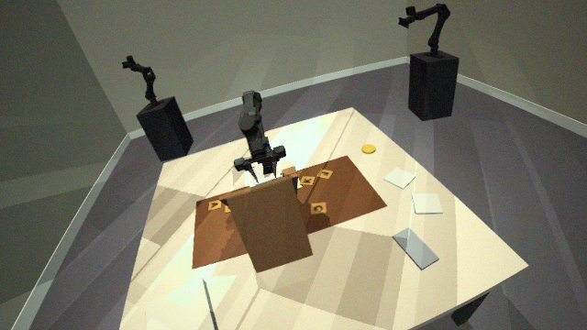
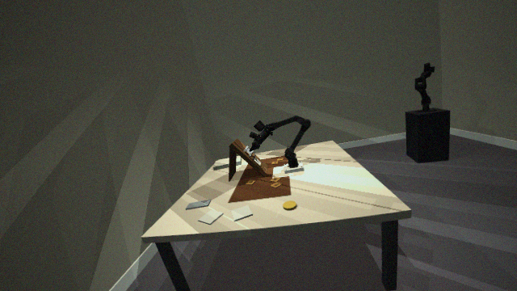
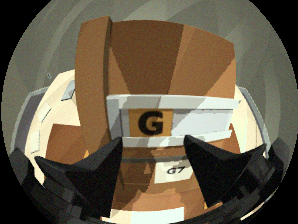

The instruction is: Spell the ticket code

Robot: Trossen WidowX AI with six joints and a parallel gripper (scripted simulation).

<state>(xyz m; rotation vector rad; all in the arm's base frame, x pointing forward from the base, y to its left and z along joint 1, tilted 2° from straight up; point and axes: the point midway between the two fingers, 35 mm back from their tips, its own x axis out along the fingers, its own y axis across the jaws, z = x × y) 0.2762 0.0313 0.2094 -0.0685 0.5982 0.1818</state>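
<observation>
Now: gripper tip 30 mm short of the orange tile marked g, 20 mm above it and 10 mm to the right of it. The rest, counted from my gripper tip: brown mat 200 mm below, 110 mm behind; white ticket 110 mm below, 50 mm to the right, 20 mm behind; tile marked c 200 mm below, 160 mm to the left, 20 mm behind.
</observation>
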